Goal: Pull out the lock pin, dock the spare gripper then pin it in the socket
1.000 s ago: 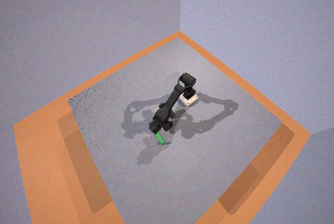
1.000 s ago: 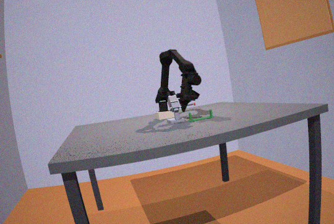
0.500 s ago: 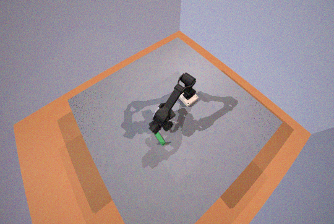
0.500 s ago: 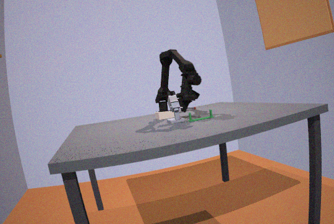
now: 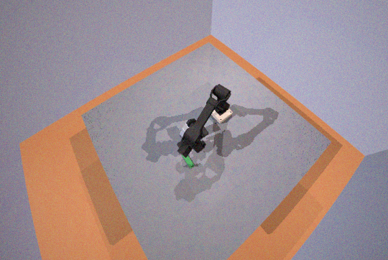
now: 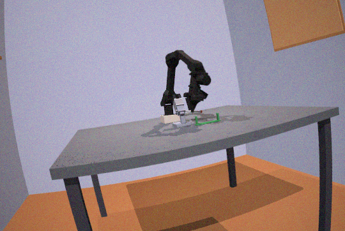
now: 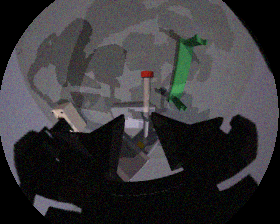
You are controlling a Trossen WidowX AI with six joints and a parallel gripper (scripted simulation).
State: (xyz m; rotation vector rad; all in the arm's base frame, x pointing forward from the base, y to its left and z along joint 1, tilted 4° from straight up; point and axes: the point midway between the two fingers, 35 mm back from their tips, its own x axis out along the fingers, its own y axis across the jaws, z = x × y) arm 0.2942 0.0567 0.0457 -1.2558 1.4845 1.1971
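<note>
Right now the grey socket mount is 6 cm to the right of my gripper tip and 1 cm below it. The rest, counted from my gripper tip: green bar-shaped rack 9 cm ahead, 5 cm to the left, 4 cm below; spare gripper 2 cm behind, 6 cm to the right, 5 cm above.
</note>
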